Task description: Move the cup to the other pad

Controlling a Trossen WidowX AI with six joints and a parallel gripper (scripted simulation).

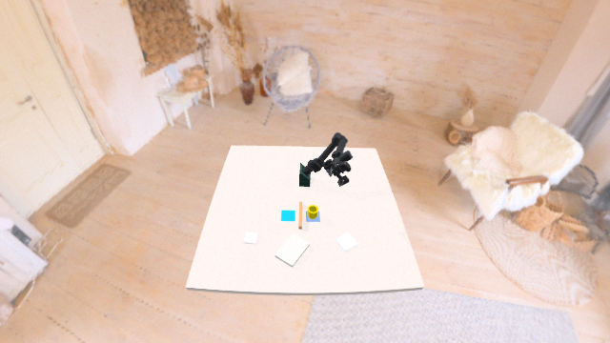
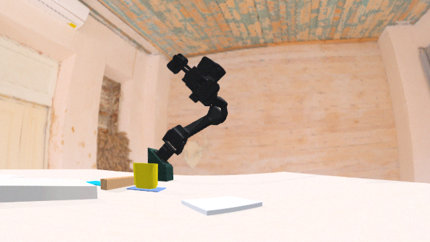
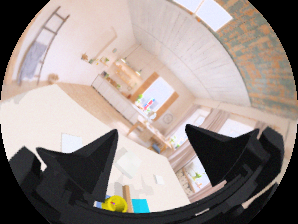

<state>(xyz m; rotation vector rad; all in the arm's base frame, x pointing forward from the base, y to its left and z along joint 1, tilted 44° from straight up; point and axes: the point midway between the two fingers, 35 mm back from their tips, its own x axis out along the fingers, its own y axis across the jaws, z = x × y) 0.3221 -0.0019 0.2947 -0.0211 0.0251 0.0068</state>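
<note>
My gripper tip is now 20 mm past the yellow cup, 110 mm to the left of it and 300 mm above it. The rest, counted from my gripper tip: cyan pad: 10 mm ahead, 270 mm to the right, 350 mm below; then wooden bar: 190 mm to the right, 340 mm below.
</note>
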